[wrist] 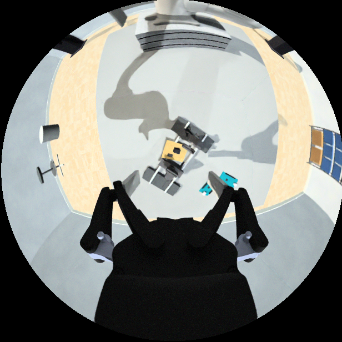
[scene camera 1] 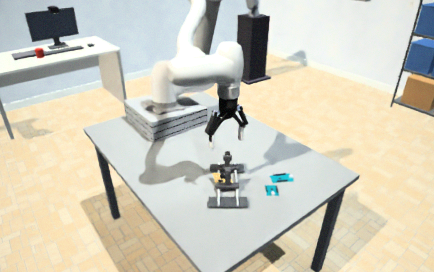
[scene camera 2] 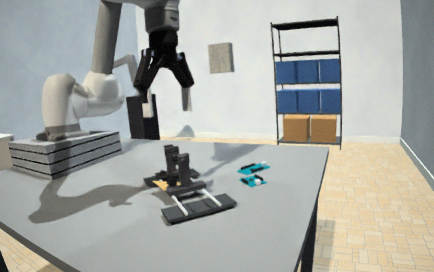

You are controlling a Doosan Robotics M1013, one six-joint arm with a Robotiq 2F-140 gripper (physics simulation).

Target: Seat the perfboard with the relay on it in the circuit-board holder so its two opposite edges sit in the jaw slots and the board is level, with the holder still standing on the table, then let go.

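Frame: origin at the arm's base, x back, y left, z down, level; centimetres.
Where they show: gripper, fingertip midpoint: [scene camera 1: 226, 143] [scene camera 2: 169, 113]; arm's base, origin of the base link: [scene camera 1: 165, 107] [scene camera 2: 63, 137].
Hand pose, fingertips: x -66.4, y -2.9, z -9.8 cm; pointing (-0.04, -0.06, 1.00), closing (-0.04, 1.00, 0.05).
Things, the pixels of their top centre, and the offset from my fingertips. Level surfaces: height alone.
- circuit-board holder, middle of its top: [scene camera 2: 178, 152] [scene camera 1: 227, 165] dx -1.8, dy -0.2, dz +10.2 cm
- perfboard, middle of its top: [scene camera 2: 172, 177] [scene camera 1: 223, 174] dx +1.6, dy -0.1, dz +17.7 cm
- grey table, its level: dz +21.9 cm
The circuit-board holder [scene camera 1: 227, 202] [scene camera 2: 200, 209] [wrist: 202, 142] stands on the table, with dark end bars, light rods and upright dark jaw parts. The perfboard [scene camera 1: 218, 178] [scene camera 2: 160, 185] [wrist: 169, 148] is yellow and lies within the holder. In the wrist view the dark relay [wrist: 177, 150] shows on its top. In both scene views a yellow corner shows low beside the jaws; whether its edges sit in the slots, and whether it is level, I cannot tell. My gripper [scene camera 1: 226, 139] [scene camera 2: 167, 109] [wrist: 173, 176] is wide open and empty, above the holder and apart from the board.
Two teal circuit boards, a larger one [scene camera 1: 282, 178] [scene camera 2: 254, 168] [wrist: 229, 179] and a smaller one [scene camera 1: 271, 190] [scene camera 2: 253, 181] [wrist: 205, 189], lie on the grey table [scene camera 1: 170, 210] [scene camera 2: 115, 240] beside the holder. The arm's layered base block [scene camera 1: 167, 125] [scene camera 2: 65, 155] [wrist: 182, 40] stands at the far end.
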